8 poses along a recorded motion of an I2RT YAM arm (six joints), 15 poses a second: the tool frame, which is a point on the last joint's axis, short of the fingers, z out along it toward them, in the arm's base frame.
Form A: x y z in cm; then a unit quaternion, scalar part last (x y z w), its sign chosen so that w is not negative.
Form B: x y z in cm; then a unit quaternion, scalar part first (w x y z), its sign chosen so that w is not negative. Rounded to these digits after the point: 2 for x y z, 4 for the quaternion.
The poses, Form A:
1: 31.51, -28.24, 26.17, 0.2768, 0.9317, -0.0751, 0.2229
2: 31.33, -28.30, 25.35, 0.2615, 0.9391, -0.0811, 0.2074
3: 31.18, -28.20, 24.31, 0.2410, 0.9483, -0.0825, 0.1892
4: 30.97, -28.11, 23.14, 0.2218, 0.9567, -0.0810, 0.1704
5: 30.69, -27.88, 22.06, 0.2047, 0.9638, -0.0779, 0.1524
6: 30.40, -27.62, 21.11, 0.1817, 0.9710, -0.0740, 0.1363
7: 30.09, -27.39, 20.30, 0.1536, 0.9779, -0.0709, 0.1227
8: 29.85, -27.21, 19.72, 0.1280, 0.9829, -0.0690, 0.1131
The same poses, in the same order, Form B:
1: 31.51, -28.24, 26.17, 0.2229, 0.2768, 0.9317, -0.0751
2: 31.33, -28.30, 25.35, 0.2074, 0.2615, 0.9391, -0.0811
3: 31.18, -28.20, 24.31, 0.1892, 0.2410, 0.9483, -0.0825
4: 30.97, -28.11, 23.14, 0.1704, 0.2218, 0.9567, -0.0810
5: 30.69, -27.88, 22.06, 0.1524, 0.2047, 0.9638, -0.0779
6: 30.40, -27.62, 21.11, 0.1363, 0.1817, 0.9710, -0.0740
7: 30.09, -27.39, 20.30, 0.1227, 0.1536, 0.9779, -0.0709
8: 29.85, -27.21, 19.72, 0.1131, 0.1280, 0.9829, -0.0690
